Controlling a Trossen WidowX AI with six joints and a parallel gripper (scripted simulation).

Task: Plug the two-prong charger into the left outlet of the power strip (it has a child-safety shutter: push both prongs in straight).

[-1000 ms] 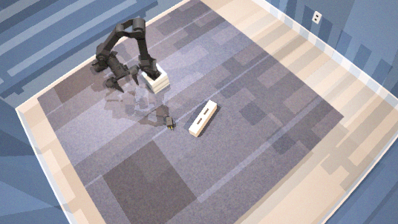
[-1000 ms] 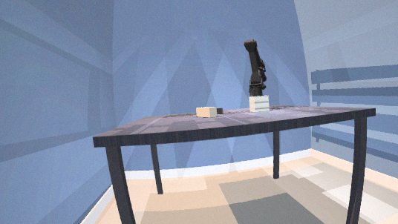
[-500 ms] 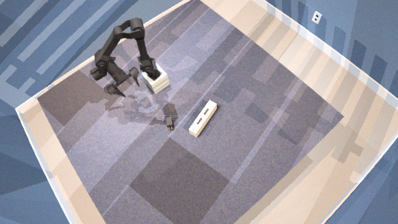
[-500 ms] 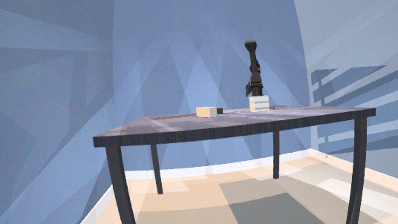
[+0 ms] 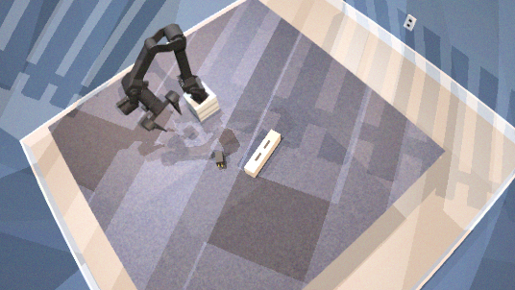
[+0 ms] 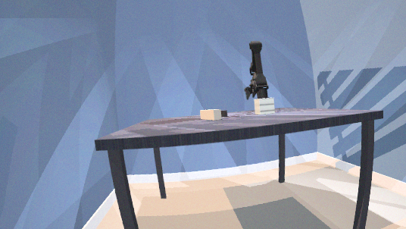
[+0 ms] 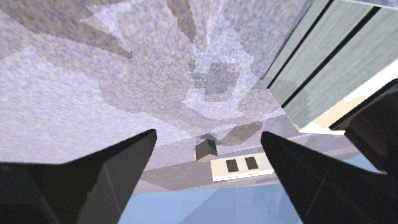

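Now: gripper tip 230 mm short of the dark two-prong charger, 90 mm above it and 10 mm to the right of it.
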